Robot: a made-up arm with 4 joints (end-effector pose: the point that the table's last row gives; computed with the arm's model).
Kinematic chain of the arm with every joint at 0, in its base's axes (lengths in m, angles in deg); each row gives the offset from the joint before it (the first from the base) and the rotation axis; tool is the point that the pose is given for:
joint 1: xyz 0 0 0.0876 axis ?
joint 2: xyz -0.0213 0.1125 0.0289 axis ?
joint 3: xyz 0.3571 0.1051 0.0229 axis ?
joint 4: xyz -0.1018 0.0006 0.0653 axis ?
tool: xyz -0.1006 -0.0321 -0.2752
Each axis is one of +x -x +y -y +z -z.
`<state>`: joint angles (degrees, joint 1 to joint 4).
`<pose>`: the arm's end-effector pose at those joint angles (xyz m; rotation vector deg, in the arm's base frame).
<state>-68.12 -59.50 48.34 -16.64</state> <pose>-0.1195 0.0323 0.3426 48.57 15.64 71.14</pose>
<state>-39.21 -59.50 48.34 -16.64</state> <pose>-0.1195 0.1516 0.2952 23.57 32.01 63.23</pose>
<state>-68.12 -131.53 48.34 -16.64</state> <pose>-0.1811 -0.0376 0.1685 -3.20 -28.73 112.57</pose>
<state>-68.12 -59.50 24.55 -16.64</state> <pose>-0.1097 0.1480 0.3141 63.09 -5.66 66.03</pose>
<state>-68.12 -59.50 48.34 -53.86</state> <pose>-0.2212 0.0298 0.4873 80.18 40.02 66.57</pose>
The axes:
joint 1: -x
joint 2: -z
joint 3: +y
joint 4: -x

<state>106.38 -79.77 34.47 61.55</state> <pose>0.1579 0.0588 -0.1922 125.95 -74.64 -80.65</pose>
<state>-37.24 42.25 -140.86 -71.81</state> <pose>0.6232 0.0296 0.0644 8.10 -123.53 20.59</pose>
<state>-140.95 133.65 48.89 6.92</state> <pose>-0.0404 -0.0703 0.0543 -76.20 -135.27 11.96</pose>
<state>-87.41 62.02 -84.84 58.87</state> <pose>0.0315 0.1406 -0.2181 -23.09 25.06 -84.73</pose>
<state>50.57 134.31 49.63 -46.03</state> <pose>0.1015 -0.0200 0.2844 54.83 -75.97 -99.80</pose>
